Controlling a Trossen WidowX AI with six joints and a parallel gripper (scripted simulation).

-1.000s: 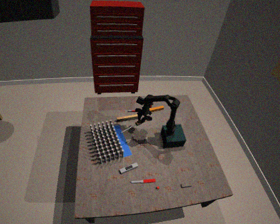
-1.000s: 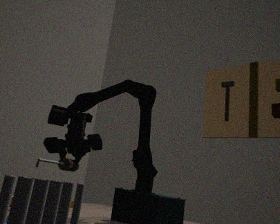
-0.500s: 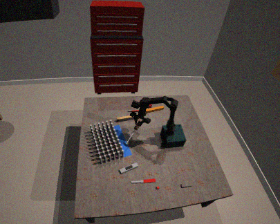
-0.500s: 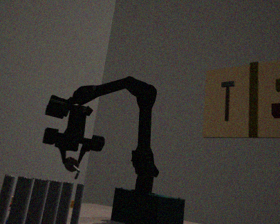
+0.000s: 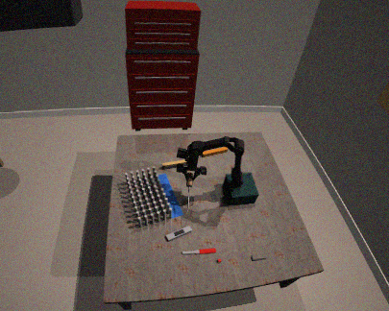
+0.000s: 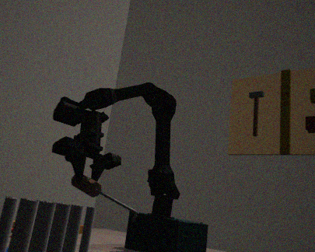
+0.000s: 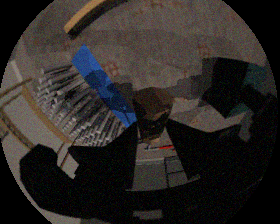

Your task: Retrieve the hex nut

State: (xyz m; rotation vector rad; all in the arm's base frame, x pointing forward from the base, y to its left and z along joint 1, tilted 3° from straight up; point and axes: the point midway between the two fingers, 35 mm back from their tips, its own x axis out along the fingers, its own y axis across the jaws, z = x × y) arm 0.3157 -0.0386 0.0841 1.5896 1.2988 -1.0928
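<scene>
Right now my gripper tip is 100 mm to the right of the hook tool, 30 mm above it and 20 mm short of it. From my gripper tip the other things lie so: blue taped strip 160 mm below, 130 mm ahead, 10 mm to the right; red-handled tool 370 mm to the right, 150 mm below, 10 mm behind; orange block 380 mm to the right, 270 mm behind, 140 mm below.
</scene>
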